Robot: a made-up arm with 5 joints.
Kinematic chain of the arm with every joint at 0, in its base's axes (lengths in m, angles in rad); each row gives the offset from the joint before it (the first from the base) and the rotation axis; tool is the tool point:
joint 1: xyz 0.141 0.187 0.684 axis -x
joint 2: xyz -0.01 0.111 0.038 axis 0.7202 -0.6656 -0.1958
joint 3: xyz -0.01 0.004 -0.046 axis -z
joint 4: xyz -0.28 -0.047 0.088 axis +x
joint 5: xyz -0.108 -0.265 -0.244 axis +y
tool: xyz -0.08 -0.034 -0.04
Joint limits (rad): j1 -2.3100..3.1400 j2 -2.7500..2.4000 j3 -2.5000..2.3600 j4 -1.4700..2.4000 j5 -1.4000..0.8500
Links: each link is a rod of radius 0.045 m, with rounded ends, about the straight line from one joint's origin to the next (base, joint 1, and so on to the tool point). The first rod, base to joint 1, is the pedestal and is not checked.
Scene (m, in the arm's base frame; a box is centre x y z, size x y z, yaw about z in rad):
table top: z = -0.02
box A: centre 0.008 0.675 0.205 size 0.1 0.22 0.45 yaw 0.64
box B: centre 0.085 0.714 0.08 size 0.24 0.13 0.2 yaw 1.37
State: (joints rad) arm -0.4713 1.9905 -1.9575 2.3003 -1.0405
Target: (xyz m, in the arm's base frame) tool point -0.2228 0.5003 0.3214
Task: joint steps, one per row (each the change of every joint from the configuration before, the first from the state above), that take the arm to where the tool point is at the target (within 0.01 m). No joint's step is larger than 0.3 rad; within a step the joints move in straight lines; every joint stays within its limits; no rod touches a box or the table.
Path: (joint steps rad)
1: 0.0581 -0.2697 0.1265 0.0499 0.2857
2: 0.0582 -0.2696 0.1265 0.0498 0.2856
3: 0.1023 -0.0389 0.2757 0.0000 -0.1852
4: 0.1024 -0.0388 0.2756 0.0000 -0.1852

